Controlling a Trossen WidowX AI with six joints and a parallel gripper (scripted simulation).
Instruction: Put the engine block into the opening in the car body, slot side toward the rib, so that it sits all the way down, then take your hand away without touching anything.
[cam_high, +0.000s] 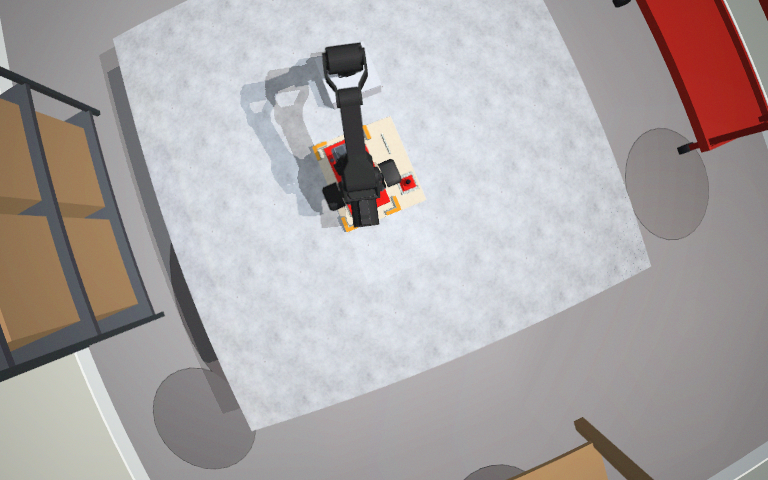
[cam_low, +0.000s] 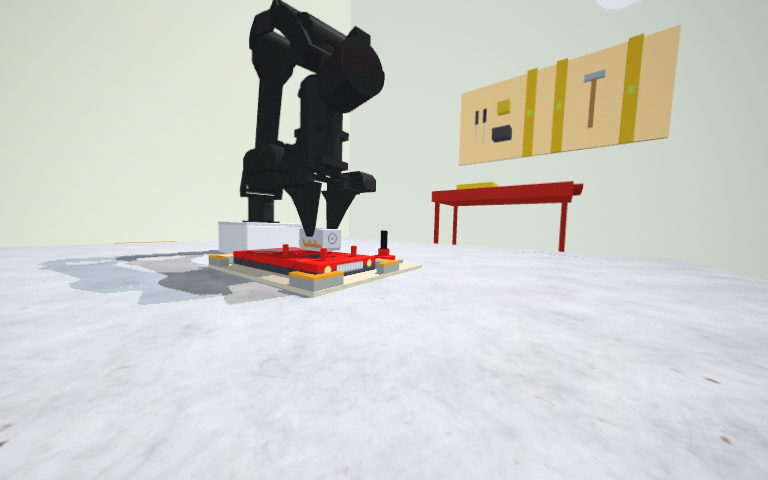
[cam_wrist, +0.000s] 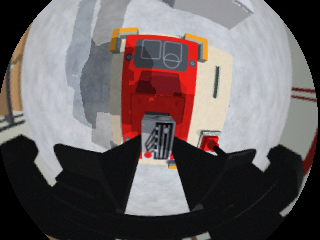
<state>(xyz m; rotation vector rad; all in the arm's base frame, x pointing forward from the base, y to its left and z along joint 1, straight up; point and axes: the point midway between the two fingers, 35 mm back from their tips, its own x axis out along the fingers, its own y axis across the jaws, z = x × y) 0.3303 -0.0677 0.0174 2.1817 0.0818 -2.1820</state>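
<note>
Right now my gripper tip is 40 mm above the beige base plate, 30 mm past it and 20 mm to the right of it. From my gripper tip the other things lie so: grey engine block (10 mm below).
</note>
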